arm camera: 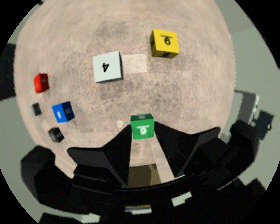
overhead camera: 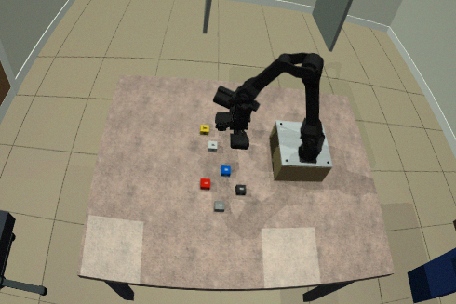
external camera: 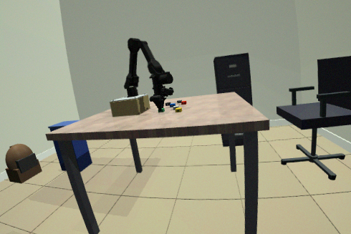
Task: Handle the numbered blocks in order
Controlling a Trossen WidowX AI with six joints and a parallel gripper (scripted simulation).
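My gripper tip is now right at the green block. From my gripper tip the other things lie so: white block: 8 cm ahead, 4 cm to the left; yellow block: 12 cm ahead, 3 cm to the right; blue block: 14 cm to the left, 3 cm ahead.
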